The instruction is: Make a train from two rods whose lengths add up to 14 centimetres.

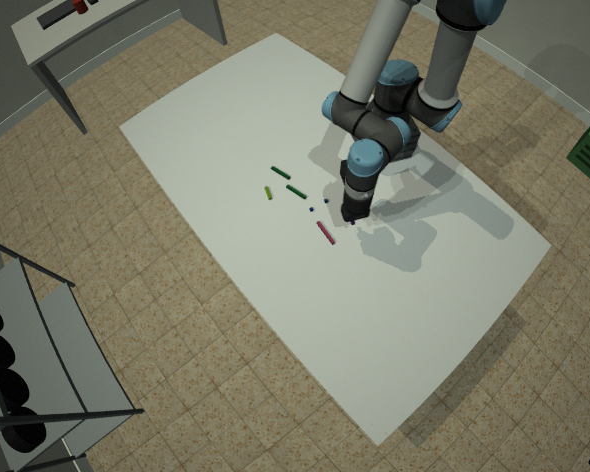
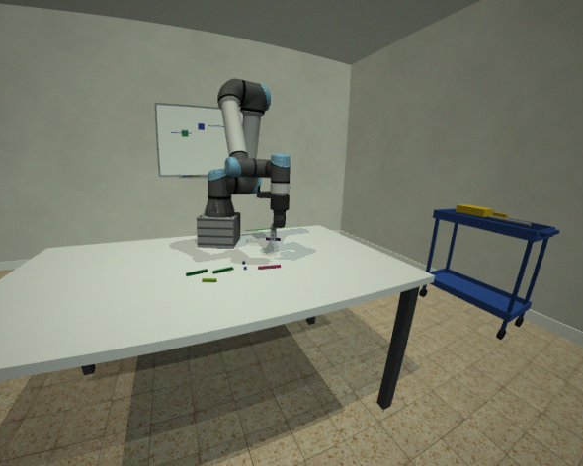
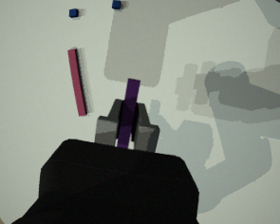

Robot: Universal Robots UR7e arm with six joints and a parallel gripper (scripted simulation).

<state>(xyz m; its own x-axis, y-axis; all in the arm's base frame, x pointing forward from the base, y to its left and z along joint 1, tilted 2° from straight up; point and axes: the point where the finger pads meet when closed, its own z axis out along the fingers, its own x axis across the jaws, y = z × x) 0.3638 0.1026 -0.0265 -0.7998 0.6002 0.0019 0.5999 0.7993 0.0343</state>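
My gripper is now 220 mm to the left of the green rod, 110 mm above it and 10 mm past it. The rest, counted from my hand: purple rod: 10 mm below; lime rod: 290 mm to the right, 110 mm below, 60 mm ahead; pink rod: 110 mm below, 50 mm to the right, 50 mm ahead.
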